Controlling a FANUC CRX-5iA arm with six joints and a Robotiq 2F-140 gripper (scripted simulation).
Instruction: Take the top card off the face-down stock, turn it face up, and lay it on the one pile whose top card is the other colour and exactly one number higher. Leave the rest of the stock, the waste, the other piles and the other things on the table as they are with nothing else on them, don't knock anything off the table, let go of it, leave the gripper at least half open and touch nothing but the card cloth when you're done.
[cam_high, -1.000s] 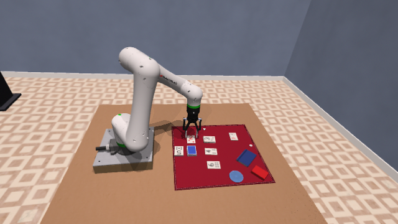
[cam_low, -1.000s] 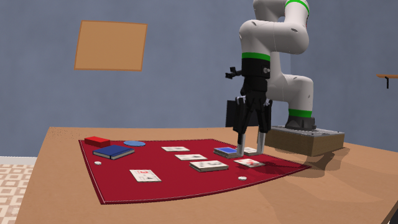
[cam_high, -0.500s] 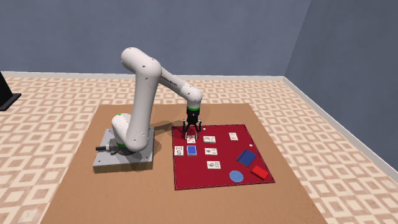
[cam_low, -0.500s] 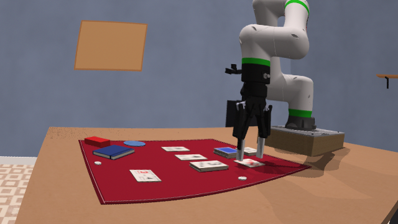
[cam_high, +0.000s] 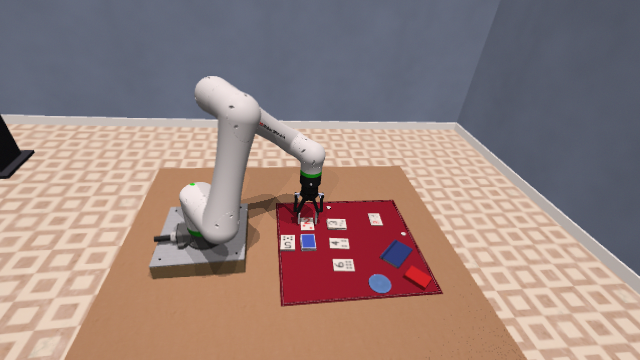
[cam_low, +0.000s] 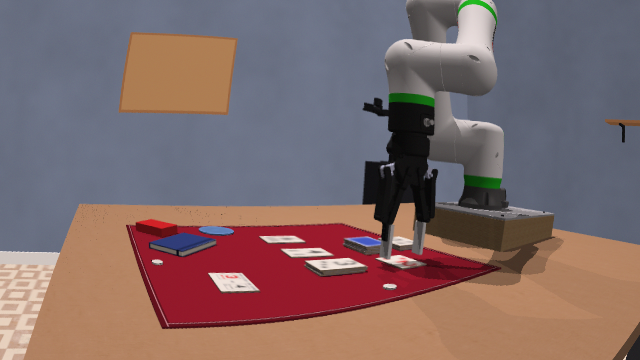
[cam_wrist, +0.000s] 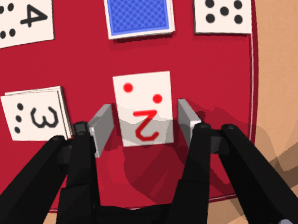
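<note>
Right now the red card cloth is 17 cm ahead of my hand, 14 cm to the right of it and 5 cm below it. The rest, counted from my hand: blue book: 36 cm ahead, 24 cm to the right, 4 cm below.
</note>
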